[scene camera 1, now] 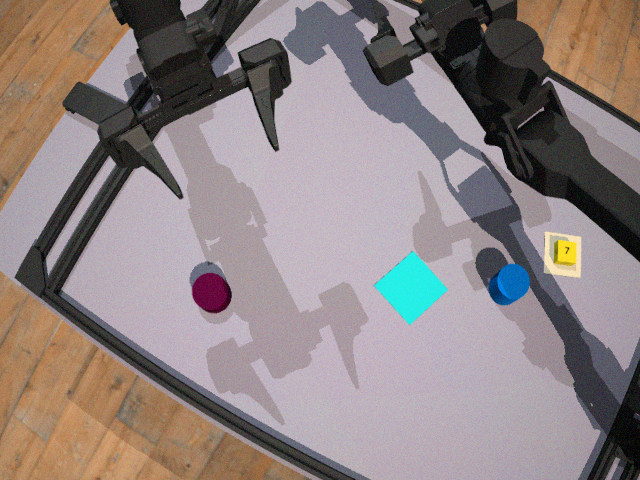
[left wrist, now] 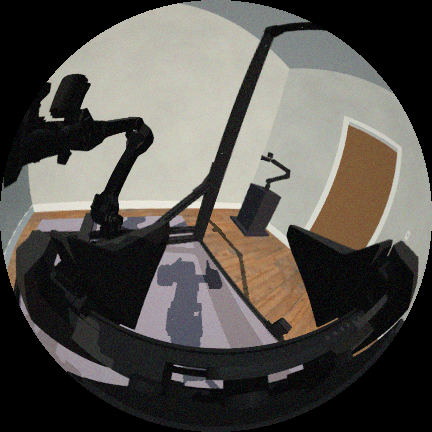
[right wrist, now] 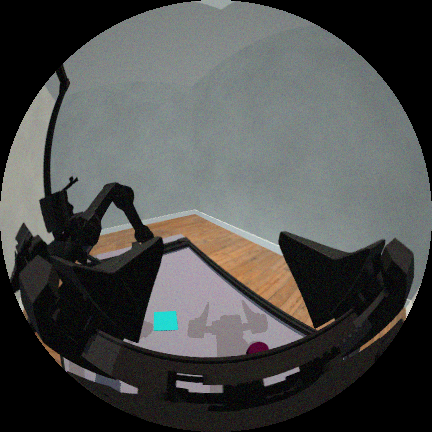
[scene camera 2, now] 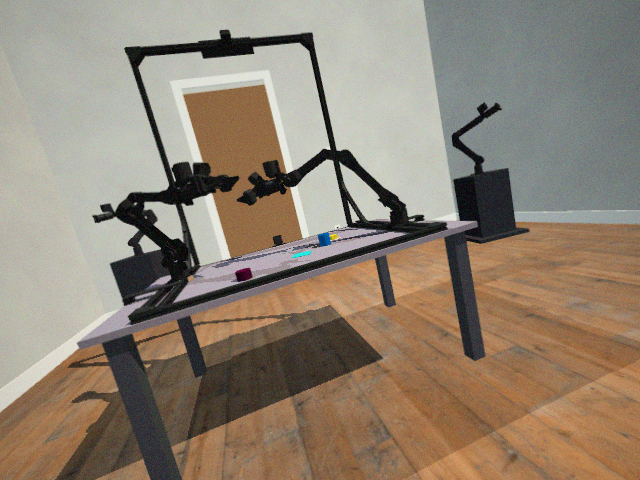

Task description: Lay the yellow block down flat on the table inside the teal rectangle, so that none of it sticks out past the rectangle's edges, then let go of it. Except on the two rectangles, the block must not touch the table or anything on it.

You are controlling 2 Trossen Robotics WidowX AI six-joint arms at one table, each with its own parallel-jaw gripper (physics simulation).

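Places are measured from the left arm's base along level axes (x ahead, y up, z right), in centimetres.
Pixels of known places: left gripper, fingertip midpoint: (left wrist: 230,228) (scene camera 2: 242,197); right gripper, fingertip midpoint: (scene camera 1: 228,172) (right wrist: 222,240) (scene camera 2: 231,177); left arm's base at its link origin: (scene camera 1: 636,442) (scene camera 2: 400,224); right arm's base at its link origin: (left wrist: 110,238) (scene camera 2: 181,278).
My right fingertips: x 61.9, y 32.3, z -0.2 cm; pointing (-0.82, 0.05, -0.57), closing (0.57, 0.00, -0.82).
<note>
Ahead of a thing's pixels: the offset from my right fingertips to its top centre. "pt": to the spot under its first point.
The yellow block @(dx -38.2, dy -32.3, dz +21.7 cm) (scene camera 1: 565,253) (scene camera 2: 334,237), with a 7 on top, rests inside the cream rectangle @(pt dx -40.6, dy -34.2, dz +19.8 cm) (scene camera 1: 571,272) at the right of scene camera 1. The teal rectangle @(pt dx -18.8, dy -34.2, dz +6.4 cm) (scene camera 1: 410,288) (scene camera 2: 301,254) (right wrist: 165,321) lies farther left, with nothing on it. My left gripper (scene camera 2: 244,198) (left wrist: 230,228) is open and empty, high above the table and away from the block; its fingertips are outside scene camera 1. My right gripper (scene camera 1: 229,173) (scene camera 2: 236,180) (right wrist: 222,240) is open and empty, raised at the upper left of scene camera 1. The block does not show in either wrist view.
A blue cylinder @(dx -31.3, dy -29.4, dz +12.6 cm) (scene camera 1: 511,281) (scene camera 2: 324,239) stands between the teal rectangle and the yellow block. A maroon cylinder @(dx +4.9, dy -31.2, dz -7.1 cm) (scene camera 1: 211,292) (scene camera 2: 243,274) (right wrist: 258,348) stands at the left in scene camera 1. The left arm's links pass above and right of the cream rectangle there. A black frame runs along the table edges.
</note>
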